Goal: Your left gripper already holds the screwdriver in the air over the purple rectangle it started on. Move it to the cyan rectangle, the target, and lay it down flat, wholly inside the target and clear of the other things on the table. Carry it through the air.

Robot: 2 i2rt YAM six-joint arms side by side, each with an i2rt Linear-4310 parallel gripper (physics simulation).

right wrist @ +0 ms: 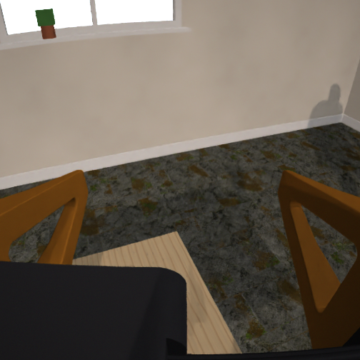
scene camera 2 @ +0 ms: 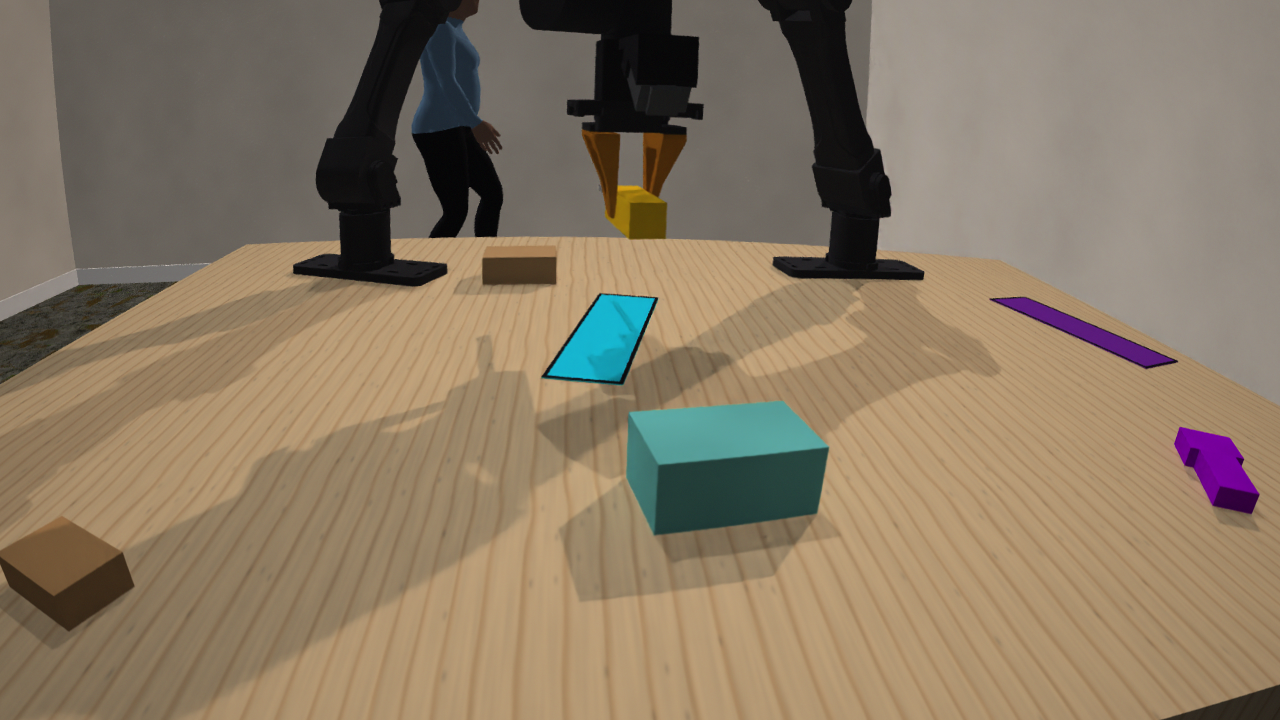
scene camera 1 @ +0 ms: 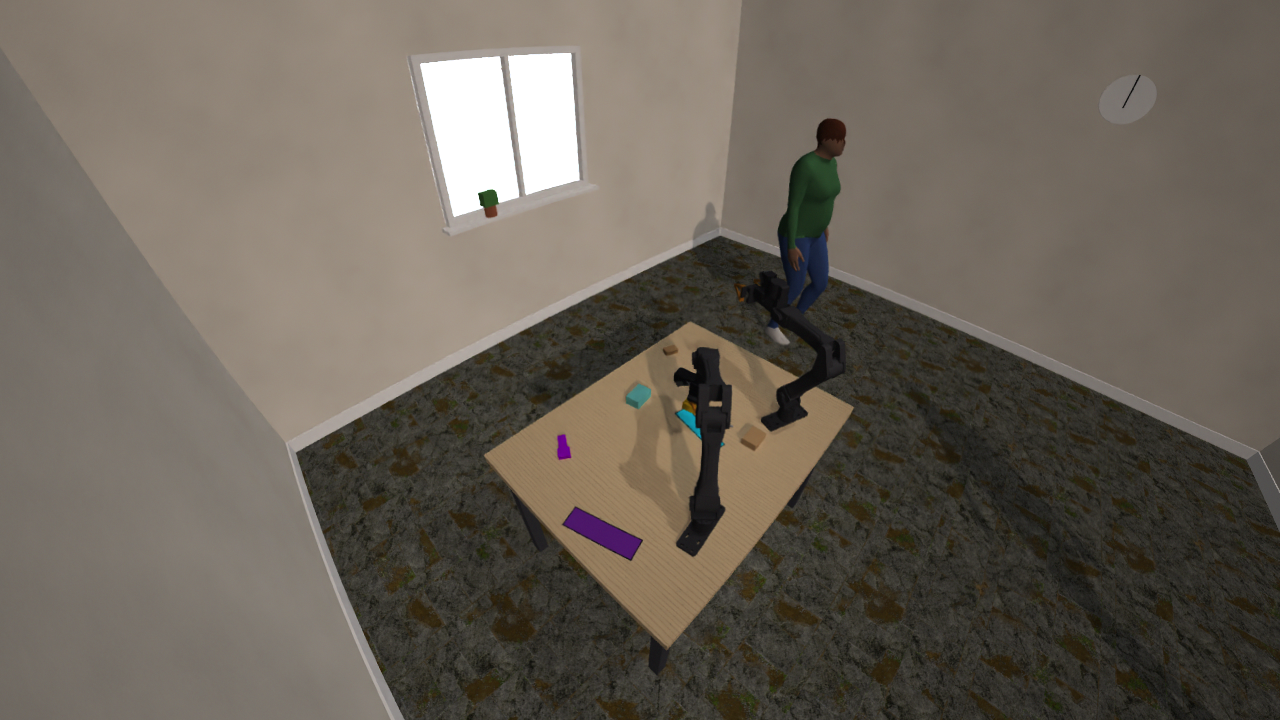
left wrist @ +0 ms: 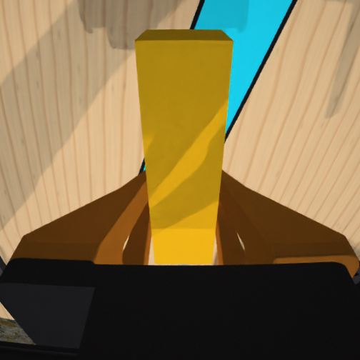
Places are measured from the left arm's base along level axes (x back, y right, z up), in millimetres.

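Pixels of known places: right gripper, fingertip midpoint: [scene camera 1: 744, 282]; left arm's base, origin of the base link: [scene camera 2: 850, 271] [scene camera 1: 701, 527]; right arm's base, origin of the base link: [scene camera 2: 366, 272] [scene camera 1: 784, 417].
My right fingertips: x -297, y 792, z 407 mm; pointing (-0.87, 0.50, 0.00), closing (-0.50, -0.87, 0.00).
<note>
For each thing: its top centre in the pictures, then the offset to it from my right fingertips. "spot": a spot on its surface instead.
- screwdriver's yellow handle, surface spot: [scene camera 2: 640, 217] spot: dx +15, dy -448, dz -295 mm
- cyan rectangle, surface spot: [scene camera 2: 599, 340] spot: dx +59, dy -428, dz -406 mm
- purple rectangle, surface spot: [scene camera 2: 1087, 332] [scene camera 1: 598, 529] spot: dx +40, dy -989, dz -406 mm
- teal box, middle of its top: [scene camera 2: 727, 429] [scene camera 1: 638, 392] dx -196, dy -450, dz -367 mm
- smaller brown block, middle of its top: [scene camera 2: 57, 552] [scene camera 1: 670, 348] dx -261, dy -110, dz -387 mm
- purple T-shaped piece, middle of its top: [scene camera 2: 1220, 458] [scene camera 1: 562, 445] dx -272, dy -815, dz -392 mm
The screwdriver's yellow handle [scene camera 1: 688, 407] [scene camera 2: 640, 217] [left wrist: 185, 125] is in the air, roughly level; its shaft is hidden. My left gripper [scene camera 2: 631, 202] [left wrist: 183, 179] is shut on the handle. The cyan rectangle [scene camera 1: 697, 427] [scene camera 2: 599, 340] [left wrist: 257, 50] lies below; in the left wrist view the handle covers part of it, and the rectangle's long edges slant up to the right while the handle points straight up the picture. The purple rectangle [scene camera 1: 602, 533] [scene camera 2: 1087, 332] lies bare. My right gripper [right wrist: 182, 180] is open and empty, raised beyond the table.
A teal box [scene camera 1: 638, 394] [scene camera 2: 729, 465] stands near the cyan rectangle. A brown block [scene camera 1: 753, 437] [scene camera 2: 519, 266] lies on its other side, near the arm bases. A smaller brown block [scene camera 1: 670, 350] [scene camera 2: 67, 568] and a purple T-shaped piece [scene camera 1: 563, 446] [scene camera 2: 1219, 470] lie farther off.
</note>
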